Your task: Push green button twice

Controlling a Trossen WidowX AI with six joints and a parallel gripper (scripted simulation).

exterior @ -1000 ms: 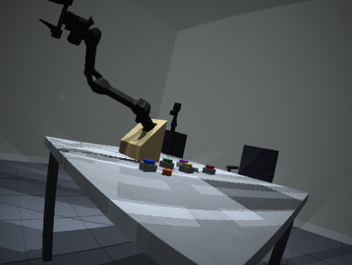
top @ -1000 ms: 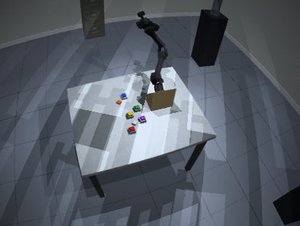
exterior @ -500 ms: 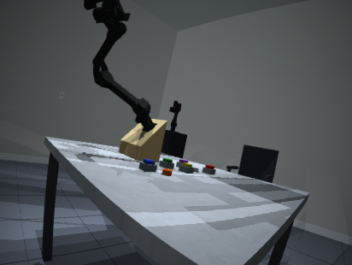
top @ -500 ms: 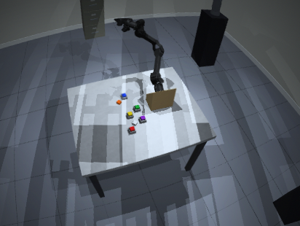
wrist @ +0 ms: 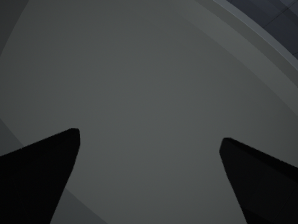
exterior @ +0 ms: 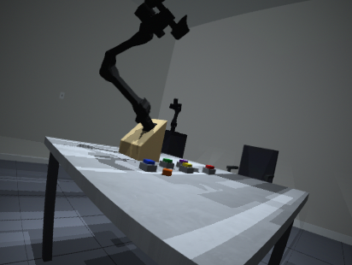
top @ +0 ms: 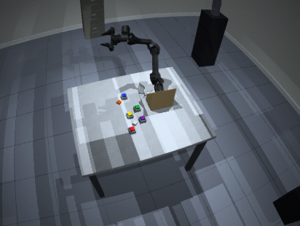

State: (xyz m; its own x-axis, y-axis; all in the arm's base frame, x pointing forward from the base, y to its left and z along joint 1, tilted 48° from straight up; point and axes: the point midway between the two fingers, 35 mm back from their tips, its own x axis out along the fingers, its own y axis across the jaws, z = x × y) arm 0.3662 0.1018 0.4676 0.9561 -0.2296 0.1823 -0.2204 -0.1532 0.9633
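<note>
The green button lies 22 cm behind my gripper tip, 30 cm to the left of it and 51 cm below it. Round my gripper tip: yellow button 15 cm behind, 35 cm to the left, 51 cm below; then blue button 15 cm behind, 14 cm to the left, 51 cm below; then orange block 9 cm behind, 19 cm to the left, 54 cm below.
</note>
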